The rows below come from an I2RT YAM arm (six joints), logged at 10 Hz.
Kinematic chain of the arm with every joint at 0, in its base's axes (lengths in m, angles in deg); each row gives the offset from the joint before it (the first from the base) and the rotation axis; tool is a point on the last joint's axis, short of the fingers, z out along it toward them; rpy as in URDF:
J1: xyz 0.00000 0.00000 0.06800 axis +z
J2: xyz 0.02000 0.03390 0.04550 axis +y
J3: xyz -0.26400 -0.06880 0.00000 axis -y
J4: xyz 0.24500 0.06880 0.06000 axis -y
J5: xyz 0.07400 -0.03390 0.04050 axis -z
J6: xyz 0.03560 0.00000 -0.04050 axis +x
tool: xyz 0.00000 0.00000 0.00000 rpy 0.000 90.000 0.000
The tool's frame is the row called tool.
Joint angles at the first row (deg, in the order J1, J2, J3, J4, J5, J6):
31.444, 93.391, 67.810, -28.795, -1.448, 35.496
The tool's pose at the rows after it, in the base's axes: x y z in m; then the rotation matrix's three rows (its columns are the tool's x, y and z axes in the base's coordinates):
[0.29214 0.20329 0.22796], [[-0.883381 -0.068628 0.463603], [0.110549 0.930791 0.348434], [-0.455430 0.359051 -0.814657]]
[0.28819 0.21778 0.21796], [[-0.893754 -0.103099 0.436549], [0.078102 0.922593 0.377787], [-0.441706 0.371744 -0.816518]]
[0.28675 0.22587 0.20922], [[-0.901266 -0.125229 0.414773], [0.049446 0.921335 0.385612], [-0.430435 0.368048 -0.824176]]
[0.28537 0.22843 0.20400], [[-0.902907 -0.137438 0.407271], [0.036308 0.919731 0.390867], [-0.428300 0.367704 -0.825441]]
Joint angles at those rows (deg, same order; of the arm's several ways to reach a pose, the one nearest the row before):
34.704, 95.893, 68.642, -27.323, -1.290, 36.439
36.849, 97.634, 68.314, -25.484, -2.322, 36.797
37.954, 99.186, 68.248, -24.668, -2.807, 36.441
38.377, 99.681, 67.624, -23.697, -3.071, 36.148

